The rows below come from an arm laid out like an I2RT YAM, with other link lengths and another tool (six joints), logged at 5 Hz.
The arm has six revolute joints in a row. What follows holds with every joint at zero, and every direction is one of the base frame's.
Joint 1 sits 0.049 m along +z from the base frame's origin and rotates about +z.
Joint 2 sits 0.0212 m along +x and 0.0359 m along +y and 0.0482 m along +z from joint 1 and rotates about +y.
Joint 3 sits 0.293 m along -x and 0.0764 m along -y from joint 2 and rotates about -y.
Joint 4 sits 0.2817 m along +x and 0.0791 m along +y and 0.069 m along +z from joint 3 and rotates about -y.
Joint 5 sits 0.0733 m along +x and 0.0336 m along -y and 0.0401 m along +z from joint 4 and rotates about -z.
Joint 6 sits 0.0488 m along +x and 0.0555 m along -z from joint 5 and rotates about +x.
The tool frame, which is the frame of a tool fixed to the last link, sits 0.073 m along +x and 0.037 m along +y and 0.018 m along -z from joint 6; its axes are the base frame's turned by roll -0.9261, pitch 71.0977 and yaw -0.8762 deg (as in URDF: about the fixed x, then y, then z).
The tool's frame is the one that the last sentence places.
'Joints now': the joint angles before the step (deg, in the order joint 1, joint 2, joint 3, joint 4, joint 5, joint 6). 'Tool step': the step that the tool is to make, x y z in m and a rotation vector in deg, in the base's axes. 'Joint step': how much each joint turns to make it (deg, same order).
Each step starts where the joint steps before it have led.
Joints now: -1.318, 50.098, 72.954, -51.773, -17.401, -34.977
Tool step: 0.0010, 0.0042, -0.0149, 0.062, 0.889, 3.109
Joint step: -0.006, -0.349, -3.065, 1.315, -2.729, -1.588
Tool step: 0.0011, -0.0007, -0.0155, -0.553, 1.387, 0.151
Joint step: 0.009, -0.446, -2.826, 0.796, 0.181, -0.611
